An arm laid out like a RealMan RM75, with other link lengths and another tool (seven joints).
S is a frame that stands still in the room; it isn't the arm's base.
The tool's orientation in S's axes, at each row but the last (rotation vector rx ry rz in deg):
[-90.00 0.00 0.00]
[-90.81 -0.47 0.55]
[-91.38 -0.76 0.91]
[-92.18 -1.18 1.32]
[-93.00 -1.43 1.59]
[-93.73 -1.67 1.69]
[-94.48 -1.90 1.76]
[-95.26 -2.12 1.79]
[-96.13 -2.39 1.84]
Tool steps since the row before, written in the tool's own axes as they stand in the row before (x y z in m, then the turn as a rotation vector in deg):
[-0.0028 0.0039 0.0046 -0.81 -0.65 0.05]
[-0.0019 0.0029 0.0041 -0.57 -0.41 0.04]
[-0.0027 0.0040 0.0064 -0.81 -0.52 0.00]
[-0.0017 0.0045 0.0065 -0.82 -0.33 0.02]
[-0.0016 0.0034 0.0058 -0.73 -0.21 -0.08]
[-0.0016 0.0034 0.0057 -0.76 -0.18 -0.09]
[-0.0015 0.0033 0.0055 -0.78 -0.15 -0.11]
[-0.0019 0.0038 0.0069 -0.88 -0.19 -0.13]
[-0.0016 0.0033 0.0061 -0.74 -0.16 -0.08]
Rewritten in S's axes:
[-0.0028 0.0046 -0.0039 -0.81 0.05 0.65]
[-0.0019 0.0040 -0.0030 -0.57 0.04 0.41]
[-0.0028 0.0063 -0.0041 -0.81 0.00 0.52]
[-0.0019 0.0063 -0.0047 -0.82 0.01 0.33]
[-0.0018 0.0056 -0.0037 -0.73 -0.09 0.22]
[-0.0018 0.0054 -0.0038 -0.76 -0.11 0.19]
[-0.0017 0.0052 -0.0037 -0.78 -0.13 0.16]
[-0.0022 0.0064 -0.0044 -0.87 -0.15 0.20]
[-0.0019 0.0056 -0.0039 -0.74 -0.10 0.17]

